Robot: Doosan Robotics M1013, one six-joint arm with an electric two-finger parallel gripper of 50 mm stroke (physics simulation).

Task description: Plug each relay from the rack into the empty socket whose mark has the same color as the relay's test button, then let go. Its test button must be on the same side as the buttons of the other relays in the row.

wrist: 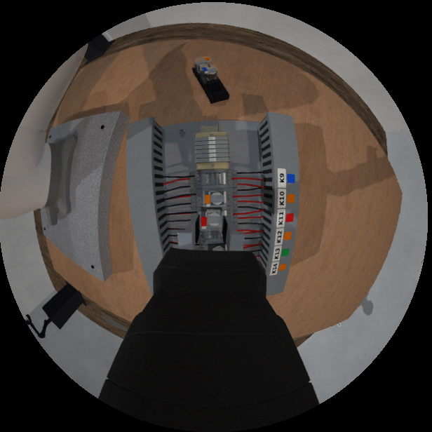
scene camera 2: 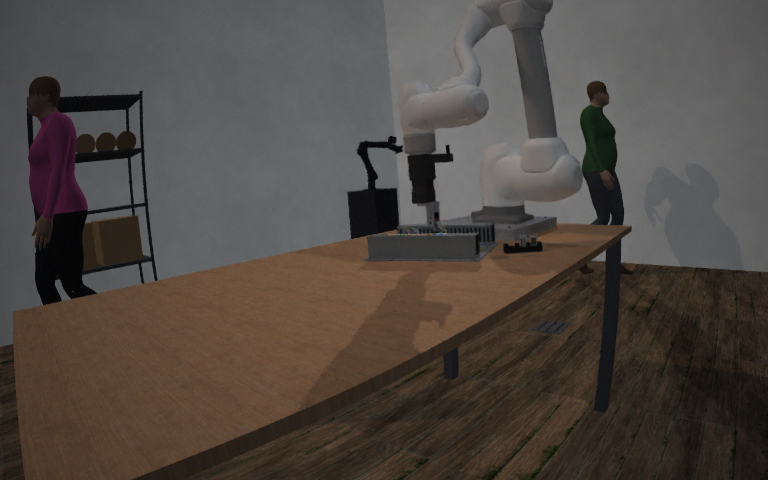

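Where they show: gripper, fingertip midpoint: (scene camera 2: 433, 225); arm's base, origin of the base link: (scene camera 2: 504, 220).
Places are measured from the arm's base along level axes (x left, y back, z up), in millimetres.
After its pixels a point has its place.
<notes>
My gripper (scene camera 2: 433, 221) {x -39, y -415, z 37 mm} (wrist: 210, 223) is shut on the relay with the red test button (wrist: 214, 218). It holds it upright over the socket row, level with the red K11 mark (wrist: 290, 217) in the wrist view; the red button faces left there. Whether its pins are in the socket is hidden. A relay with an orange button (wrist: 216, 198), on the left too, sits in the row beside K10. The socket beside the blue K9 mark (wrist: 291, 178) looks empty. The black rack (scene camera 2: 523, 247) {x 222, y -380, z -23 mm} (wrist: 218, 94) holds a blue-button relay (wrist: 211, 74) and an orange-button relay (wrist: 201, 63).
Grey slotted wire ducts (scene camera 2: 421, 247) {x -3, y -537, z -4 mm} (wrist: 140, 175) flank the row, with red and black wires between. Terminal blocks (wrist: 212, 150) stand at the row's upper end. The robot's grey base plate (wrist: 90, 215) is to the left in the wrist view. The gripper body hides the lower sockets.
</notes>
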